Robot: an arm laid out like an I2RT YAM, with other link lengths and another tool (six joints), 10 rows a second.
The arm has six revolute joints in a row. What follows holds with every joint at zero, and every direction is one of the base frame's. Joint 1 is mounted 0.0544 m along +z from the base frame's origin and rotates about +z. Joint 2 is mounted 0.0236 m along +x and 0.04 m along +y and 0.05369 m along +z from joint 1 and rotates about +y. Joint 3 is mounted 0.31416 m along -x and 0.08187 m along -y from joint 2 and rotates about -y. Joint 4 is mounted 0.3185 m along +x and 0.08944 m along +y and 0.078 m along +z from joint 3 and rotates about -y. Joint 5 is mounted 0.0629 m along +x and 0.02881 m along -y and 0.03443 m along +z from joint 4 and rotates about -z. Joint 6 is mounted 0.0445 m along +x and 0.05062 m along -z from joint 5 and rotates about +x. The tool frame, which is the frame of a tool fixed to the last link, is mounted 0.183 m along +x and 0.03 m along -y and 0.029 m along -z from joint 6; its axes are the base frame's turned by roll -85.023, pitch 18.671 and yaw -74.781 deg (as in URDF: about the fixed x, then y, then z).
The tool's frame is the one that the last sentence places.
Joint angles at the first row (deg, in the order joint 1, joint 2, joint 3, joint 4, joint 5, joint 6):
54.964, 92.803, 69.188, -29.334, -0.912, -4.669
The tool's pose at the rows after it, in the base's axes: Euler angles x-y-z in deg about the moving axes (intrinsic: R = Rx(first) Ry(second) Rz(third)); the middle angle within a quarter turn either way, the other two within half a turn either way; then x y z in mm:
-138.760 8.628 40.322 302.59 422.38 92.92
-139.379 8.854 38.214 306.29 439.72 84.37
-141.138 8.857 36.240 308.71 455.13 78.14
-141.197 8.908 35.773 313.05 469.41 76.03
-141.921 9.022 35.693 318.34 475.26 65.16
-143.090 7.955 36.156 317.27 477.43 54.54
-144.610 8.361 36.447 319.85 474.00 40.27
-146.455 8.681 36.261 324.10 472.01 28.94
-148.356 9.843 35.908 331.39 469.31 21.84
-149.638 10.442 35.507 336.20 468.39 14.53
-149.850 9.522 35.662 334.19 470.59 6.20
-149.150 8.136 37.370 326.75 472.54 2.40
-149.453 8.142 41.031 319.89 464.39 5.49
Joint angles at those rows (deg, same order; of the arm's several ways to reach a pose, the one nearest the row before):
55.895, 96.728, 70.944, -27.805, -0.003, -5.168
57.259, 99.938, 72.852, -26.427, 1.407, -6.287
58.673, 103.453, 76.124, -27.218, 3.100, -7.621
59.216, 106.066, 78.939, -27.360, 3.510, -7.648
59.238, 108.326, 80.059, -26.766, 3.933, -7.910
59.249, 110.064, 81.120, -27.610, 3.444, -7.910
59.250, 111.445, 80.714, -27.007, 4.449, -7.996
59.238, 113.201, 81.367, -27.268, 5.544, -8.651
59.240, 114.780, 82.281, -27.605, 7.441, -9.382
59.239, 116.130, 82.854, -27.531, 8.564, -10.060
59.242, 117.106, 83.069, -27.379, 7.832, -10.031
59.286, 117.161, 82.978, -27.672, 6.226, -8.248
59.277, 116.194, 82.712, -29.515, 6.162, -4.684

